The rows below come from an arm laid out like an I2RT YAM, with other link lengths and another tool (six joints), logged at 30 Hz.
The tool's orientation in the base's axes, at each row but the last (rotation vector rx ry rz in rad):
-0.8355, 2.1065, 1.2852
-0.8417, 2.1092, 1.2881
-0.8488, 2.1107, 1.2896
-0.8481, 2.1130, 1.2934
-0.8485, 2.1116, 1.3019
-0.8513, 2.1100, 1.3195
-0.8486, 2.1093, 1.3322
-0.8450, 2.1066, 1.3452
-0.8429, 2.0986, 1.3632
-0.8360, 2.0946, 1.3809
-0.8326, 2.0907, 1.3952
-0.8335, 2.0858, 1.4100
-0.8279, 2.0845, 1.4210
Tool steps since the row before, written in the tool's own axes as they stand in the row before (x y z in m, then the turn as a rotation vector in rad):
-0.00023, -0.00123, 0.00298, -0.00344, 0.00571, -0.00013
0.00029, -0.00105, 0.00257, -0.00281, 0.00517, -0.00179
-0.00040, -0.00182, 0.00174, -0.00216, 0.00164, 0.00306
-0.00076, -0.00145, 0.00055, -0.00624, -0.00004, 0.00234
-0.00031, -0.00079, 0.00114, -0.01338, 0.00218, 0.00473
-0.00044, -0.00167, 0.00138, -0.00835, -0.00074, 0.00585
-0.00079, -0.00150, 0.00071, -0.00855, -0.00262, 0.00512
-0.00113, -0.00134, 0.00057, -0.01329, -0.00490, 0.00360
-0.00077, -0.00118, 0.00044, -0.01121, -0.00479, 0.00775
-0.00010, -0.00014, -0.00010, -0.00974, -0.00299, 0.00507
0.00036, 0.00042, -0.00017, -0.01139, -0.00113, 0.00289
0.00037, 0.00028, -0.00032, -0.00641, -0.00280, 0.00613
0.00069, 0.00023, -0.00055, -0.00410, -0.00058, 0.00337
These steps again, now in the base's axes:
0.00141, 0.00231, -0.00176, -0.00191, 0.00271, 0.00579
0.00087, 0.00189, -0.00186, -0.00212, 0.00087, 0.00571
0.00179, 0.00103, -0.00149, 0.00056, 0.00386, 0.00121
0.00163, 0.00018, -0.00054, 0.00446, 0.00361, 0.00339
0.00090, 0.00084, -0.00071, 0.00787, 0.00826, 0.00872
0.00164, 0.00081, -0.00124, 0.00670, 0.00710, 0.00303
0.00169, 0.00035, -0.00064, 0.00815, 0.00586, 0.00233
0.00179, 0.00036, -0.00026, 0.01292, 0.00485, 0.00480
0.00141, 0.00022, -0.00036, 0.01172, 0.00824, 0.00187
0.00016, -0.00011, 0.00002, 0.00923, 0.00596, 0.00297
-0.00056, -0.00011, 0.00008, 0.00890, 0.00484, 0.00606
-0.00048, -0.00030, 0.00004, 0.00681, 0.00632, 0.00045
-0.00068, -0.00060, -0.00013, 0.00346, 0.00386, 0.00126

